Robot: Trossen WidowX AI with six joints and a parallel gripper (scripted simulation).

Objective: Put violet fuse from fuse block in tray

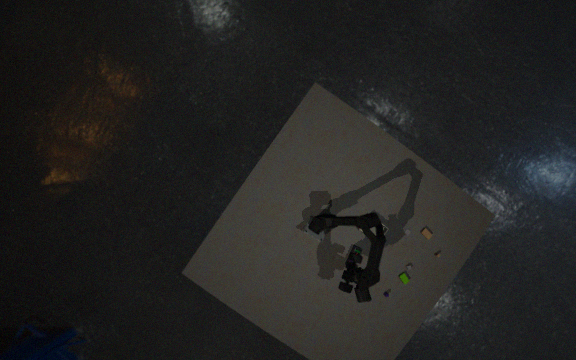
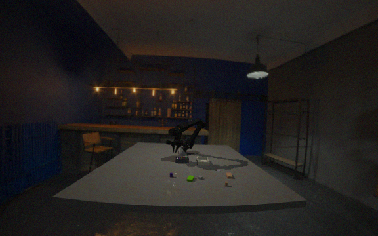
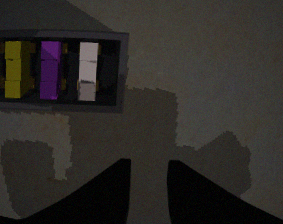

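Now: gripper tip 50 mm above the white fuse, 30 mm to the right of it and 30 mm short of it. From my gripper tip the other things lie so: violet fuse 50 mm to the left, 50 mm below, 30 mm ahead; red fuse 90 mm to the left, 50 mm below, 20 mm ahead; yellow fuse 70 mm to the left, 50 mm below, 20 mm ahead.
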